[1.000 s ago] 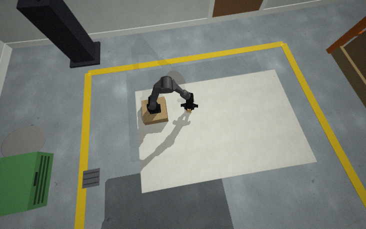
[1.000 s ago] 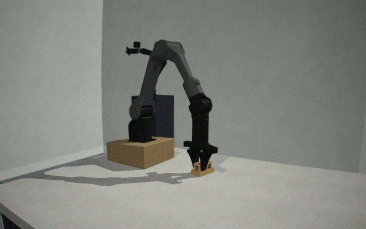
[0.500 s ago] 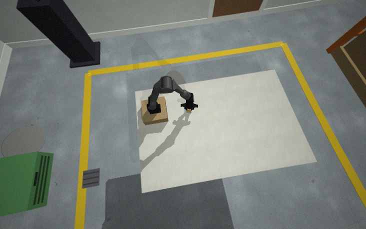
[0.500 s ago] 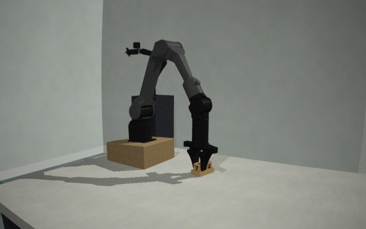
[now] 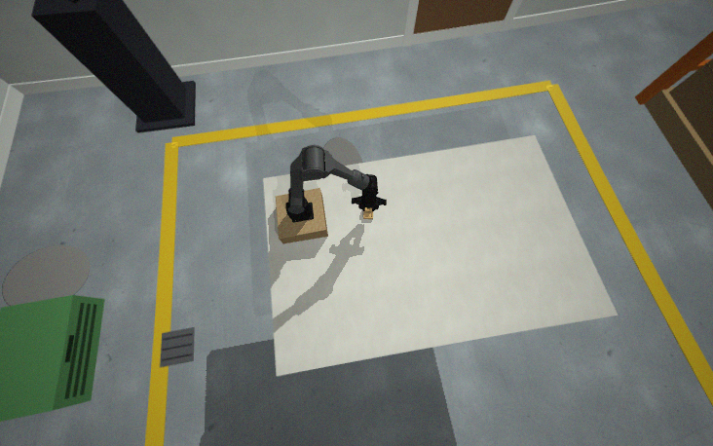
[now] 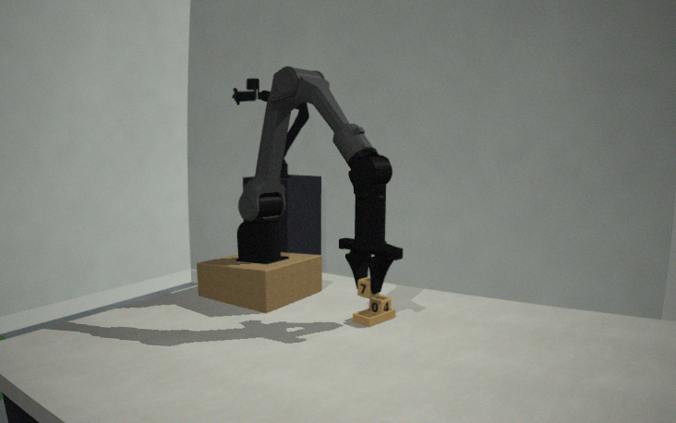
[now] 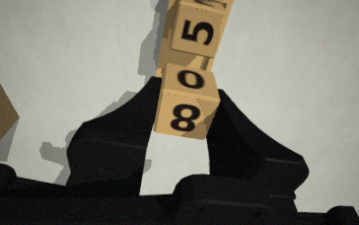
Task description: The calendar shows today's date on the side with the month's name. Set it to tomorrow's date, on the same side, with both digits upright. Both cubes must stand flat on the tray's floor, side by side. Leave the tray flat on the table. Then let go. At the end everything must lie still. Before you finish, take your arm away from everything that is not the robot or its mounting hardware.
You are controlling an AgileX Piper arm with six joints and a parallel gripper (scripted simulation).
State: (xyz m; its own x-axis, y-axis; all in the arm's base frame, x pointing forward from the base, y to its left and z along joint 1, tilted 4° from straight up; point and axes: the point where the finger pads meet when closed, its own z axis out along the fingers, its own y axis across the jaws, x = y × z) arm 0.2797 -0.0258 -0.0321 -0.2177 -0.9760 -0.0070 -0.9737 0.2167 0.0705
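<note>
The wooden tray lies 2 cm to the left of my hand and 6 cm below it. Also, from my hand: wooden number cube: right at my hand.
</note>
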